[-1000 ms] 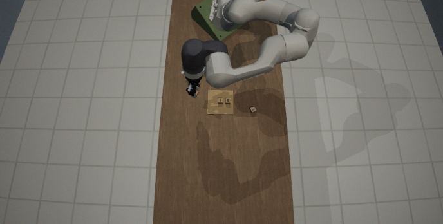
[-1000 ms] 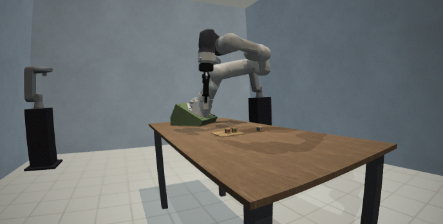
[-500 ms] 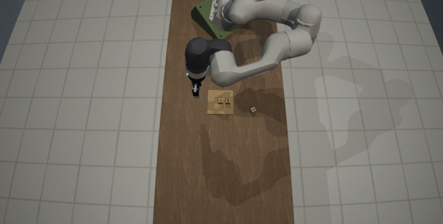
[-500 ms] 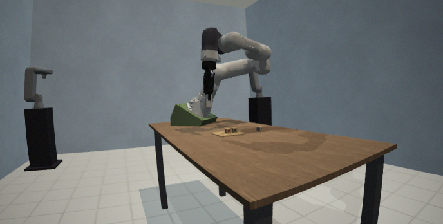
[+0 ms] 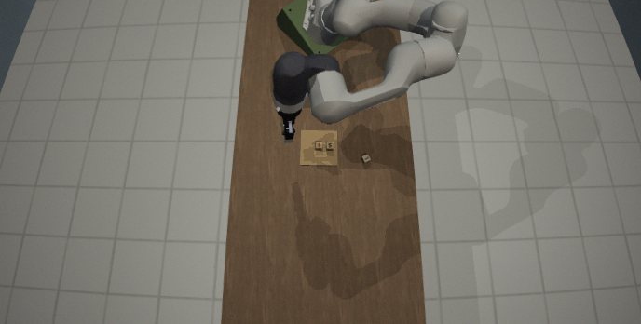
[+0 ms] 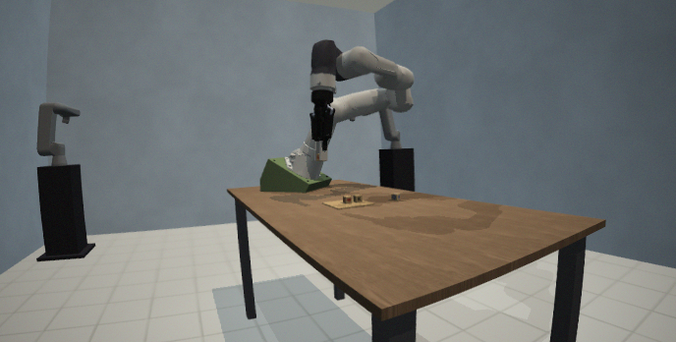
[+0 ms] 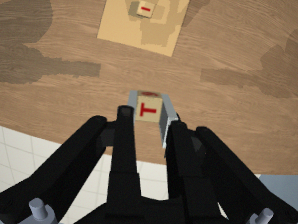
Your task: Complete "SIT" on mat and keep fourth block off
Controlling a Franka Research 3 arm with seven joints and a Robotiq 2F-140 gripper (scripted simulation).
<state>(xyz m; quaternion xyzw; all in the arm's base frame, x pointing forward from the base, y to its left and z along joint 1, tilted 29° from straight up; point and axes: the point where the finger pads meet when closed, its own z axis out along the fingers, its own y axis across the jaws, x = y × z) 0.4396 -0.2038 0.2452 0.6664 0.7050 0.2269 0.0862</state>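
My hand is 20 mm past the I block, 100 mm to the right of it and 180 mm above it. From my hand the other things lie so: S block (20 mm behind, 140 mm to the left, 180 mm below); mat (20 mm behind, 100 mm to the left, 190 mm below).
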